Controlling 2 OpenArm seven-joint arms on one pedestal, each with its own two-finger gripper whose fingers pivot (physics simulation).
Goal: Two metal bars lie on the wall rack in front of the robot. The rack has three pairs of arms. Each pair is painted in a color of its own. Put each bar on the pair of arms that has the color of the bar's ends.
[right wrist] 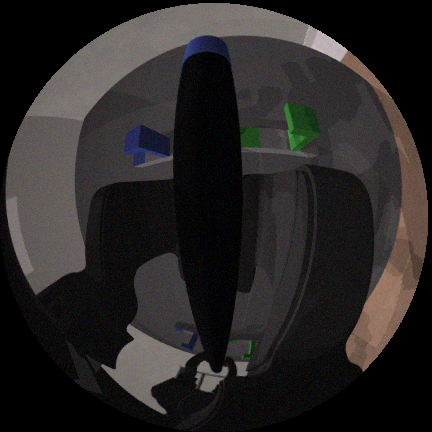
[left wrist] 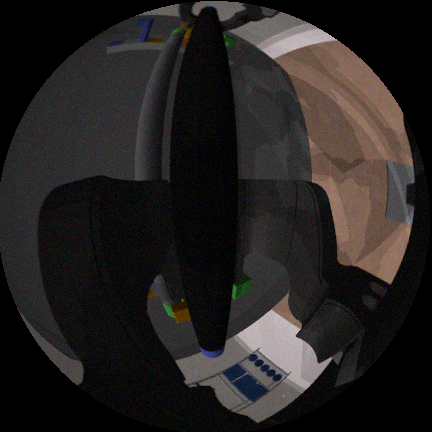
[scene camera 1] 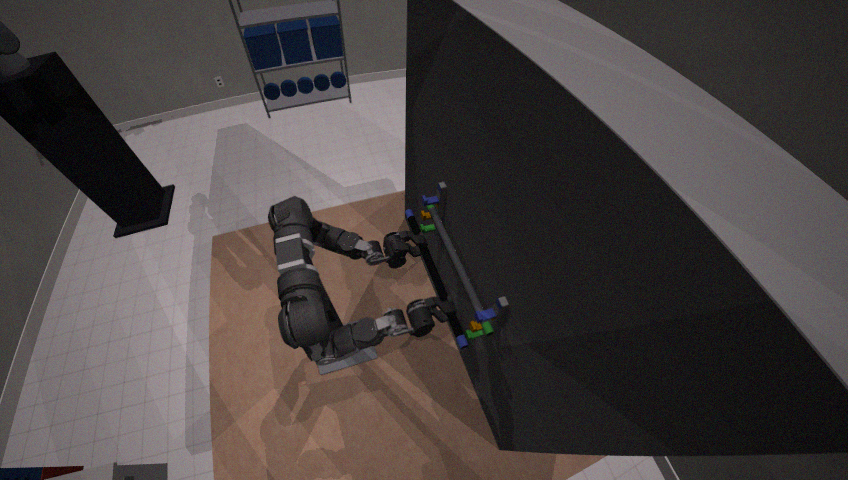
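Observation:
A black bar (scene camera 1: 433,273) (left wrist: 205,125) (right wrist: 207,115) with blue ends is held in front of the rack, apart from the wall. My left gripper (scene camera 1: 421,241) (left wrist: 204,200) and right gripper (scene camera 1: 449,305) (right wrist: 209,200) are both shut on it. A grey bar (scene camera 1: 458,261) (left wrist: 149,125) with green ends lies on the rack, behind the tips of the orange arms (scene camera 1: 425,214) (scene camera 1: 474,325) (left wrist: 182,313); its contact is hidden. The blue arms (scene camera 1: 429,199) (scene camera 1: 484,314) (right wrist: 146,141) and green arms (scene camera 1: 427,227) (scene camera 1: 474,334) (right wrist: 304,120) flank the held bar in the right wrist view.
The dark wall panel (scene camera 1: 523,208) stands behind the rack. Grey blocks (scene camera 1: 442,185) (scene camera 1: 502,302) stick out beside the blue arms. A storage shelf (scene camera 1: 294,63) with blue bins and a black column (scene camera 1: 83,136) stand farther off. The robot stands on a brown mat (scene camera 1: 243,416).

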